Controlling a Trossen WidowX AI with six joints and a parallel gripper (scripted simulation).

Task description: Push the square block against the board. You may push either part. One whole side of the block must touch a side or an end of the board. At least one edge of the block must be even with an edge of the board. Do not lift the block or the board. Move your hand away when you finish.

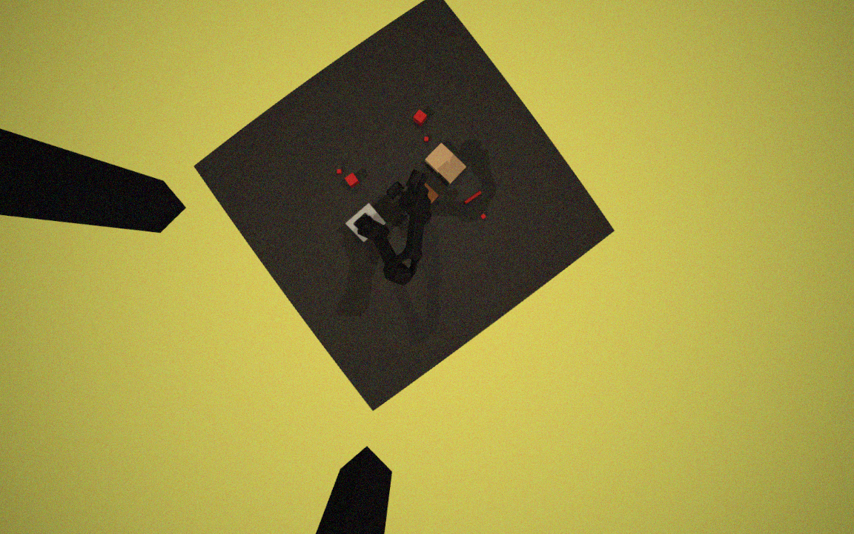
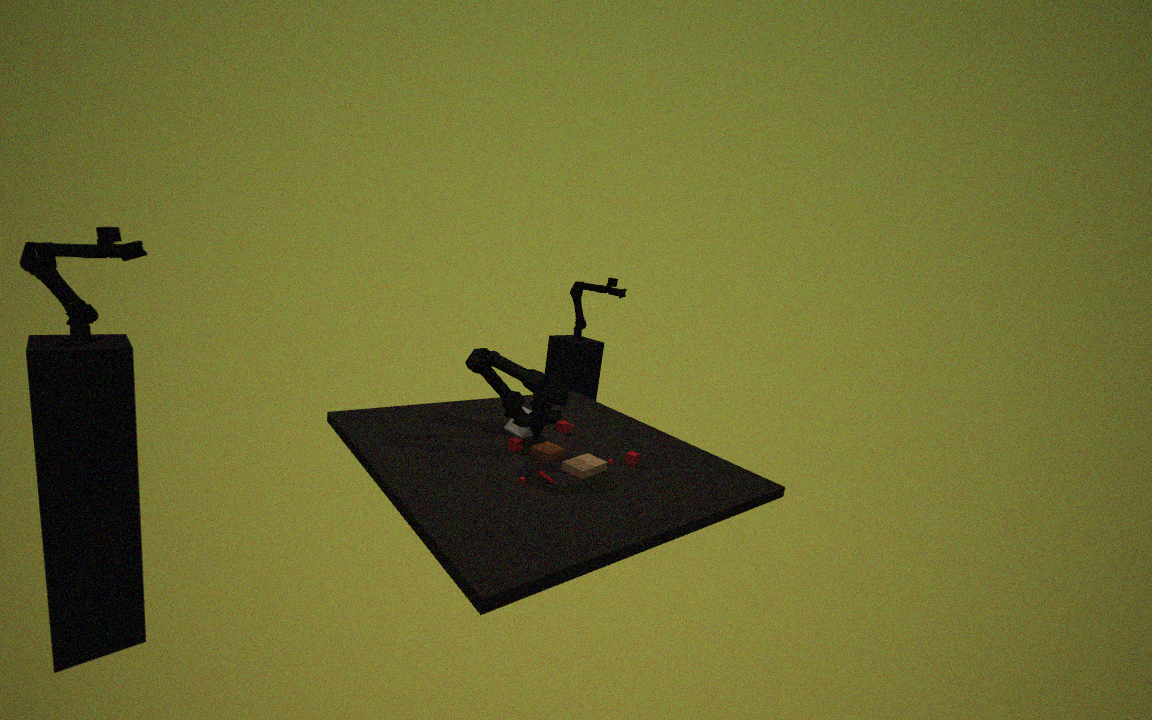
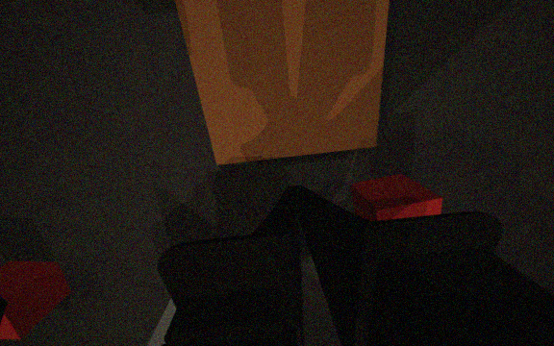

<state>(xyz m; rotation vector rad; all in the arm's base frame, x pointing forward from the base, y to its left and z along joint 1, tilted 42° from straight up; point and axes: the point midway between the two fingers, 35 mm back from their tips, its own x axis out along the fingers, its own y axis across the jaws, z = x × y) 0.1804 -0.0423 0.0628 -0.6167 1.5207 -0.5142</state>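
My gripper tip is 7 cm short of the square block and 2 cm above it. Also, from my gripper tip: tan block: 23 cm ahead, 4 cm to the left, 2 cm below; then thin red stick: 23 cm ahead, 14 cm to the right, 3 cm below.
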